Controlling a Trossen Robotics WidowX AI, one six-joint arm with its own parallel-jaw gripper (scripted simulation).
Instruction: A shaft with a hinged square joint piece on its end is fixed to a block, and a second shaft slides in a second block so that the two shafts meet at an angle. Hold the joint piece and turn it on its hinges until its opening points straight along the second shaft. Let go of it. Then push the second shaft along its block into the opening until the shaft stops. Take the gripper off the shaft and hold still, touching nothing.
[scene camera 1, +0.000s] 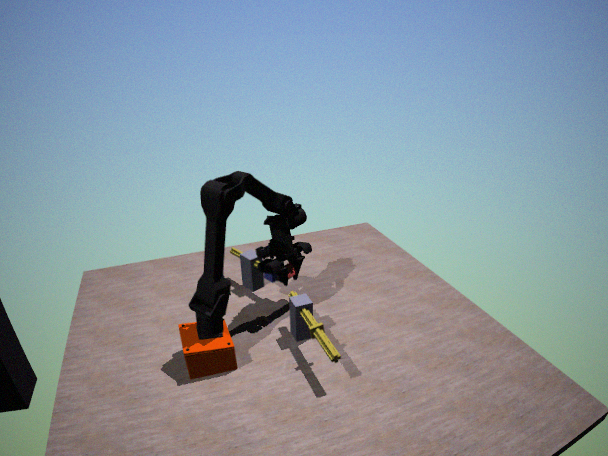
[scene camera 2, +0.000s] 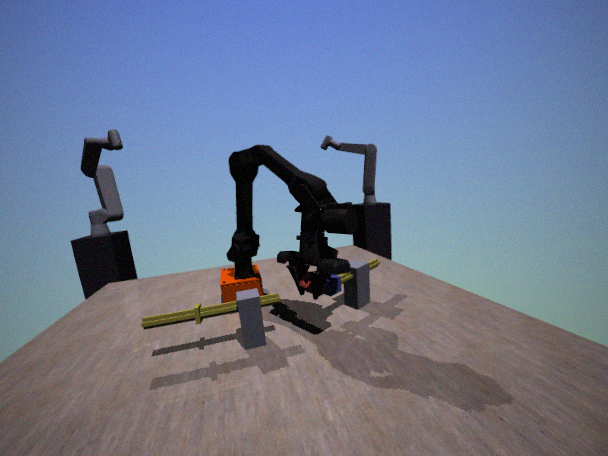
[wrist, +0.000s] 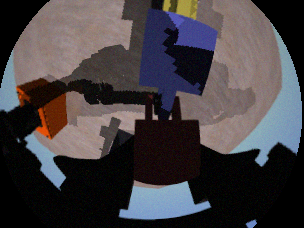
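There's a long yellow shaft (scene camera 2: 198, 312) here, and you'd find that shaft at (scene camera 1: 316, 330) too. Then there's my gripper (scene camera 2: 308, 297), and I can see the gripper at (scene camera 1: 290, 282) and at (wrist: 158, 134) as well.
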